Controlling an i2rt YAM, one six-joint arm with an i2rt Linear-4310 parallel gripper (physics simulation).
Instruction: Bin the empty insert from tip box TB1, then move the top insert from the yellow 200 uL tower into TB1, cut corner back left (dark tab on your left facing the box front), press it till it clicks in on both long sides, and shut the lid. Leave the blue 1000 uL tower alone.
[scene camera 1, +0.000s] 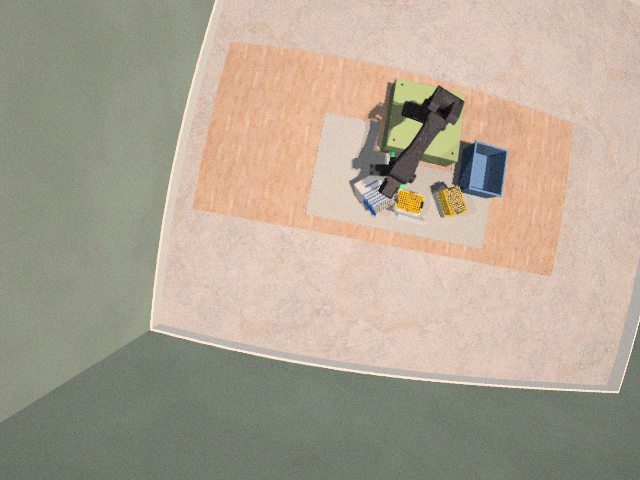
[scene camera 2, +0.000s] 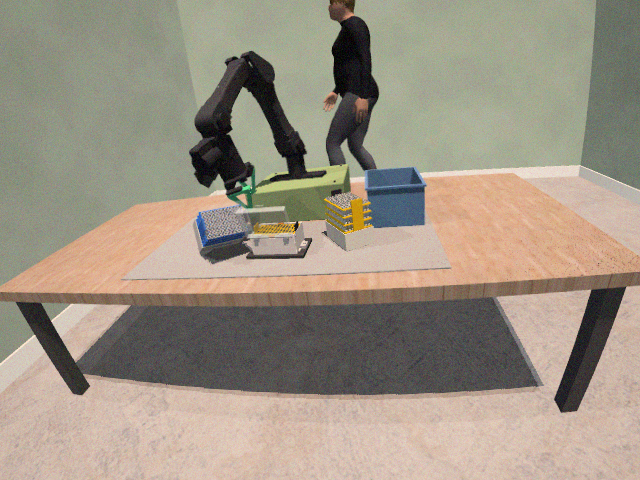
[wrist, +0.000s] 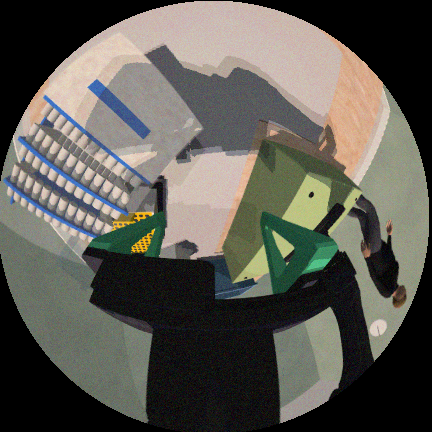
My gripper is open, with nothing in its grasp. Also in view: a white and blue tip rack. Further things: a tip box lid and a blue bin.
My gripper shows as well in the wrist view.
